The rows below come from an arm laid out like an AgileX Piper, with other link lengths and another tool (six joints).
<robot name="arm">
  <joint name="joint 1" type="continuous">
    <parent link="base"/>
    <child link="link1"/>
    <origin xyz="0 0 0.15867" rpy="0 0 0"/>
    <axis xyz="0 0 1"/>
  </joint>
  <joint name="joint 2" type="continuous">
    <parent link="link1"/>
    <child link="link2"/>
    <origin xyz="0 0 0" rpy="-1.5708 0 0"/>
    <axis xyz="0 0 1"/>
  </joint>
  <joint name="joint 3" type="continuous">
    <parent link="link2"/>
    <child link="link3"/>
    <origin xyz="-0.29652 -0.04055 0" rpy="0 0 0"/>
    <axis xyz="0 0 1"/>
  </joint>
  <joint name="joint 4" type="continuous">
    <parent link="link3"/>
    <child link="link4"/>
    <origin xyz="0.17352 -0.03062 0" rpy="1.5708 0 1.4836"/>
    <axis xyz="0 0 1"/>
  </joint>
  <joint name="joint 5" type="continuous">
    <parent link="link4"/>
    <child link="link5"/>
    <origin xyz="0 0 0" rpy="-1.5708 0 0"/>
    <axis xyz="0 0 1"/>
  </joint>
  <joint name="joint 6" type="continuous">
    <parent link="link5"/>
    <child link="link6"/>
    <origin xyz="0 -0.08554 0" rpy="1.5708 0 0"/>
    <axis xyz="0 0 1"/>
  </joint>
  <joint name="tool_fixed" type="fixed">
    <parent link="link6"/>
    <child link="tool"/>
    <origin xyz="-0.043 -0.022 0.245" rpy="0 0.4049 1.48"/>
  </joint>
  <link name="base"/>
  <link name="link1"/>
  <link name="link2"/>
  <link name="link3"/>
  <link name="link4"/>
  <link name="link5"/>
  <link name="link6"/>
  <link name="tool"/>
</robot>
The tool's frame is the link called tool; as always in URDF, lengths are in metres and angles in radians. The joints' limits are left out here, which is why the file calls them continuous.
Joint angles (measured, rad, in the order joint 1, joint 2, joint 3, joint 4, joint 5, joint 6), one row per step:
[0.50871, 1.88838, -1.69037, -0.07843, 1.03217, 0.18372]
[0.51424, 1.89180, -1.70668, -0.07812, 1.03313, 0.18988]
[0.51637, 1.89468, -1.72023, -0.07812, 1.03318, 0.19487]
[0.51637, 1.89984, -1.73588, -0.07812, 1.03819, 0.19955]
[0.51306, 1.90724, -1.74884, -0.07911, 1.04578, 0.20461]
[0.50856, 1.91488, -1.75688, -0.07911, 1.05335, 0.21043]
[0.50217, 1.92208, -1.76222, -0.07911, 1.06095, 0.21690]
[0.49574, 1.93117, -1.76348, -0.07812, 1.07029, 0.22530]
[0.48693, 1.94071, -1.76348, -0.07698, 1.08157, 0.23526]
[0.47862, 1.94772, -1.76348, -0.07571, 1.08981, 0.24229]
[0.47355, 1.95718, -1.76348, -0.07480, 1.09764, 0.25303]
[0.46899, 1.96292, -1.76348, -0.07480, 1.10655, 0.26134]
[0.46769, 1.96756, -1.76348, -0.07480, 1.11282, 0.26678]
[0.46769, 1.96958, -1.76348, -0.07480, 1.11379, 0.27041]
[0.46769, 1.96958, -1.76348, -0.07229, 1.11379, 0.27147]
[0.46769, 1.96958, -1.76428, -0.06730, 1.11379, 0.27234]
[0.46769, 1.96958, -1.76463, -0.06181, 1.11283, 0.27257]
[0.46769, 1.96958, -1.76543, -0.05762, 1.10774, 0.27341]
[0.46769, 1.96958, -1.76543, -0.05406, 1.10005, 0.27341]
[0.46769, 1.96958, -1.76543, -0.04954, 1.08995, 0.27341]
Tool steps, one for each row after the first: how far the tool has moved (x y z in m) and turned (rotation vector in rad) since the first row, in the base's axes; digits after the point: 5 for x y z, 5 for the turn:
[0.00263, 0.00433, 0.00382, 0.00856, -0.00935, -0.00015]
[0.00546, 0.00689, 0.00715, 0.01582, -0.01783, -0.00251]
[0.00798, 0.00802, 0.00925, 0.02041, -0.02192, -0.00711]
[0.01000, 0.00664, 0.00887, 0.02053, -0.01997, -0.01549]
[0.01092, 0.00423, 0.00656, 0.01925, -0.01298, -0.02587]
[0.01151, 0.00055, 0.00351, 0.01708, -0.00394, -0.03877]
[0.01044, -0.00383, -0.00222, 0.01268, 0.01251, -0.05376]
[0.00885, -0.00980, -0.00887, 0.00721, 0.03235, -0.07280]
[0.00786, -0.01489, -0.01369, 0.00352, 0.04704, -0.08844]
[0.00624, -0.01875, -0.01958, -0.00019, 0.06377, -0.10427]
[0.00443, -0.02259, -0.02372, -0.00434, 0.07739, -0.11737]
[0.00278, -0.02443, -0.02687, -0.00782, 0.08742, -0.12434]
[0.00241, -0.02478, -0.02800, -0.00802, 0.09042, -0.12783]
[0.00207, -0.02422, -0.02814, -0.00547, 0.09180, -0.12900]
[0.00163, -0.02292, -0.02815, -0.00045, 0.09374, -0.13017]
[0.00125, -0.02140, -0.02818, 0.00502, 0.09541, -0.13071]
[0.00225, -0.01957, -0.02740, 0.01194, 0.09258, -0.13136]
[0.00380, -0.01759, -0.02645, 0.01893, 0.08779, -0.13101]
[0.00585, -0.01505, -0.02515, 0.02798, 0.08141, -0.13056]

